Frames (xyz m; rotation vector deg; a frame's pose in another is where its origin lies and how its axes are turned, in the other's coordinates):
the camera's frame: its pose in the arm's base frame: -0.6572 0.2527 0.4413 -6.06 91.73 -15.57
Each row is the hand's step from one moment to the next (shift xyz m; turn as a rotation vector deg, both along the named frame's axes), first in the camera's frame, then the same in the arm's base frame.
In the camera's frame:
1: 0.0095 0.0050 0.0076 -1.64 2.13 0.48
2: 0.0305 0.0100 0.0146 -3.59 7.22 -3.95
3: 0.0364 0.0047 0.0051 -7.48 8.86 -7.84
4: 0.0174 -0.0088 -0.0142 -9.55 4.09 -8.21
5: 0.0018 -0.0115 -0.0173 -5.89 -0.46 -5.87
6: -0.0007 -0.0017 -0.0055 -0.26 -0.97 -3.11
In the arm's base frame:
1: 0.0076 0.0018 -0.0106 0.77 2.39 1.07
2: 0.0139 0.0009 -0.0324 -3.02 8.25 1.87
3: 0.0036 -0.0045 -0.0366 -6.52 11.16 5.36
4: -0.0159 -0.0110 -0.0144 -7.26 7.08 8.52
5: -0.0184 -0.0097 0.0015 -5.57 1.57 5.99
6: -0.0056 -0.0009 0.0012 -3.17 -0.54 0.57

